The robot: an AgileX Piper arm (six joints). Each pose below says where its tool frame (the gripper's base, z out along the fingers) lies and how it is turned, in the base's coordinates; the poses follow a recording.
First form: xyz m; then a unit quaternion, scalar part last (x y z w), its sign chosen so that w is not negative.
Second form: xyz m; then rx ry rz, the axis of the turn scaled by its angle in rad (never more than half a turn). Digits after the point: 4 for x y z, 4 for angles.
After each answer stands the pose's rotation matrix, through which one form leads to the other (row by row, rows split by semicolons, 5 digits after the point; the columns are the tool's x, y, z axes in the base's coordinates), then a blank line. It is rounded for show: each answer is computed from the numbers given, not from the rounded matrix.
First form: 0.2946 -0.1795 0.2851 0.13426 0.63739 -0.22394 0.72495
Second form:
0.2946 -0.1795 0.2851 0.2962 1.4062 -0.4941
0.08716 0.49585 0.86403; -0.15354 0.86365 -0.48014; -0.98429 -0.09081 0.15141

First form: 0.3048 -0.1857 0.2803 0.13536 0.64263 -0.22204 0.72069
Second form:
0.3048 -0.1857 0.2803 0.2991 1.4201 -0.4907
0.07544 0.49402 0.86617; -0.14607 0.86475 -0.48049; -0.98639 -0.09027 0.13740

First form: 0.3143 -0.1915 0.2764 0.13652 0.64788 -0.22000 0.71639
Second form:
0.3143 -0.1915 0.2764 0.3022 1.4341 -0.4870
0.06370 0.49211 0.86820; -0.13831 0.86592 -0.48067; -0.98834 -0.08946 0.12323

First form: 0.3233 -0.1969 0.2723 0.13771 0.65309 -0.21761 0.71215
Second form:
0.3233 -0.1969 0.2723 0.3053 1.4480 -0.4825
0.05224 0.48981 0.87026; -0.13007 0.86736 -0.48038; -0.99013 -0.08810 0.10902

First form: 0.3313 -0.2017 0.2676 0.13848 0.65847 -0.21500 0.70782
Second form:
0.3313 -0.2017 0.2676 0.3075 1.4624 -0.4775
0.04038 0.48674 0.87262; -0.12199 0.86920 -0.47918; -0.99171 -0.08710 0.09448

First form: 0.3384 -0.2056 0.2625 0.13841 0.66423 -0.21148 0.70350
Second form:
0.3384 -0.2056 0.2625 0.3079 1.4776 -0.4704
0.02814 0.48143 0.87603; -0.11368 0.87224 -0.47569; -0.99312 -0.08620 0.07928

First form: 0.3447 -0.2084 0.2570 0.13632 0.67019 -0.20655 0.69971
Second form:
0.3447 -0.2084 0.2570 0.3037 1.4931 -0.4602
0.01636 0.47177 0.88157; -0.10633 0.87751 -0.46763; -0.99420 -0.08609 0.06452

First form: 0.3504 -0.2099 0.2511 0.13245 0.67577 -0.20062 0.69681
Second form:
0.3504 -0.2099 0.2511 0.2954 1.5072 -0.4474
0.00617 0.45860 0.88862; -0.10058 0.88442 -0.45573; -0.99491 -0.08656 0.05158

